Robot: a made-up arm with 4 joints.
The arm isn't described. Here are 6 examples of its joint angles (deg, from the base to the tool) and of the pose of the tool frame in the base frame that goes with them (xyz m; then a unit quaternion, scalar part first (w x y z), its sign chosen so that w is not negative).
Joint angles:
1: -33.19 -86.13 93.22 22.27
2: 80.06 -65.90 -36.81 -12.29
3: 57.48 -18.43 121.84 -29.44
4: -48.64 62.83 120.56 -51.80
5: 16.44 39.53 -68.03 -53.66
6: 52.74 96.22 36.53 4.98
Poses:
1: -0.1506 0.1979 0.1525 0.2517 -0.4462 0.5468 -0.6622
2: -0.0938 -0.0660 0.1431 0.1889 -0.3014 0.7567 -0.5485
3: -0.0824 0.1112 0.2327 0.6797 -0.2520 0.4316 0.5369
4: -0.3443 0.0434 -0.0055 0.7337 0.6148 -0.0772 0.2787
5: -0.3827 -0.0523 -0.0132 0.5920 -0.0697 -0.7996 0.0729
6: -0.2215 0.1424 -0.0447 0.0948 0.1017 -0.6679 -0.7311
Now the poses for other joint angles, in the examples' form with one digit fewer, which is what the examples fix.
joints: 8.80 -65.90 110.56 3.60
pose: -0.170 0.208 0.195 0.703 -0.496 0.427 -0.278
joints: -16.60 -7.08 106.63 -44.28
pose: -0.211 0.034 0.181 0.786 0.259 0.539 0.156
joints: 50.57 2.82 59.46 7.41
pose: -0.074 0.076 0.039 0.453 -0.410 0.765 0.202
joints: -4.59 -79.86 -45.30 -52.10
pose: -0.417 0.124 0.187 0.032 -0.554 -0.505 0.661
